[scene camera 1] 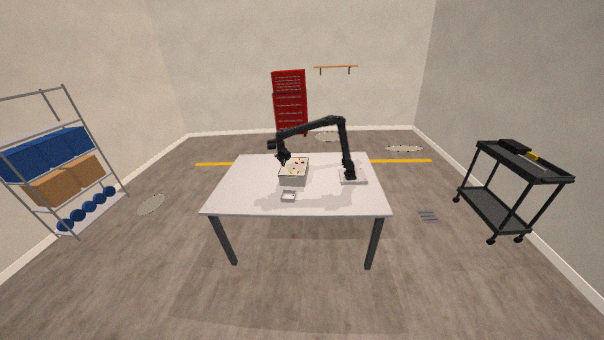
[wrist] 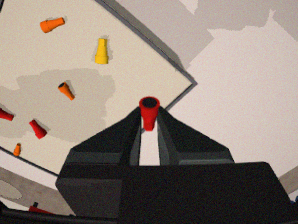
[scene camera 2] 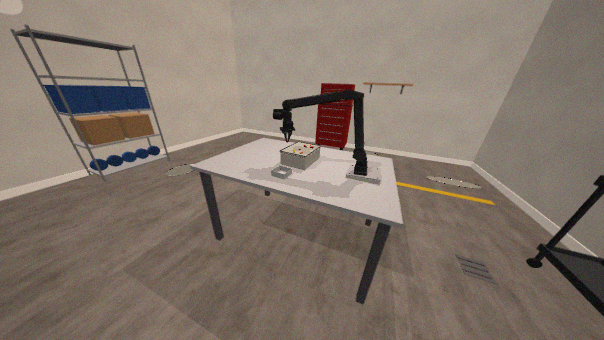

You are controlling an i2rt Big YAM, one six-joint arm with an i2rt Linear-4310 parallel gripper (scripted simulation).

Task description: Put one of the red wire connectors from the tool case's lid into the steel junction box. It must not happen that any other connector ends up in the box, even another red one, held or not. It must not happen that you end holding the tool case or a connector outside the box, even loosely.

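There is my gripper point(wrist: 149, 113), and the same wrist view gives me a tool case point(wrist: 104, 93). The scene cameras let me see the tool case from elsewhere too: it appears in scene camera 1 point(scene camera 1: 298, 181), and I find the case point(scene camera 2: 294, 160) again in the view of scene camera 2.
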